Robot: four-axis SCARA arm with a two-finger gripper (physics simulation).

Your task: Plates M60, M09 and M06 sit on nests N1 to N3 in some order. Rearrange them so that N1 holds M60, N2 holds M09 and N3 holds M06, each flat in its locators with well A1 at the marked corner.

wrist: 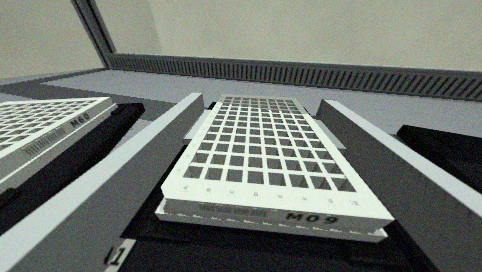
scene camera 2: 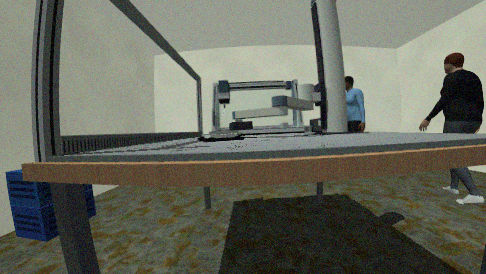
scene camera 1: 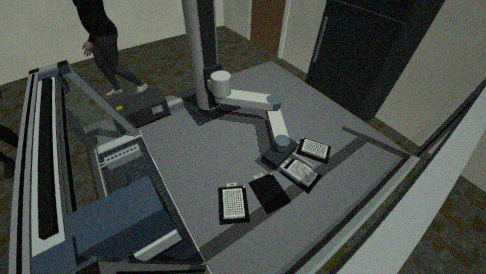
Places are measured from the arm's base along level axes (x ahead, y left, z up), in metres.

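Where they show: gripper, fingertip midpoint: (wrist: 259,107) (scene camera 2: 209,133) (scene camera 1: 306,174); arm's base at its link origin: (scene camera 1: 209,105).
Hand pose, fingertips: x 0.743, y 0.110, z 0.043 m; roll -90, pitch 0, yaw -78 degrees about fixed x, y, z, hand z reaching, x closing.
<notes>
Things, the pixels of their top centre, and the offset from my fingertips. "spot": a spot on its surface instead.
- plate M09 at its top centre: (wrist: 260,121) (scene camera 1: 302,171) dx -0.023, dy -0.005, dz -0.001 m
- Plate M60 at its top centre: (scene camera 2: 221,134) (scene camera 1: 315,147) dx -0.090, dy +0.163, dz -0.004 m
- white plate at its top centre: (scene camera 1: 233,202) dx -0.082, dy -0.356, dz -0.004 m
- bare black nest at its top centre: (scene camera 1: 269,191) dx -0.038, dy -0.192, dz -0.014 m
- dark box at a spot on its surface: (scene camera 1: 145,107) spot: dx -0.782, dy -0.483, dz +0.083 m
- framed machine with a blue block, surface spot: (scene camera 1: 120,215) spot: dx +0.007, dy -0.645, dz +0.458 m
- slatted rail at a spot on its surface: (wrist: 300,75) spot: dx +0.261, dy -0.058, dz -0.010 m
My gripper (scene camera 1: 300,170) (wrist: 259,107) is shut on plate M09 (scene camera 1: 299,169) (wrist: 262,149), a white well plate with its label towards the wrist camera. The plate is low over a black nest (scene camera 1: 308,188) (wrist: 185,243) with an A1 tag at its near left corner in the wrist view; whether it is seated in the locators cannot be told. Plate M60 (scene camera 1: 315,148) (wrist: 60,120) lies on the adjoining nest. Another white plate (scene camera 1: 233,202) lies on the far-left nest in scene camera 1; its label is unreadable. A bare black nest (scene camera 1: 270,193) (wrist: 440,150) lies between it and M09.
The arm's column (scene camera 1: 197,55) (scene camera 2: 332,75) stands behind the nests. A dark box (scene camera 1: 145,107) is beside it. A framed machine with a blue block (scene camera 1: 120,215) stands at the left in scene camera 1. A slatted rail (wrist: 300,75) runs along the table's edge.
</notes>
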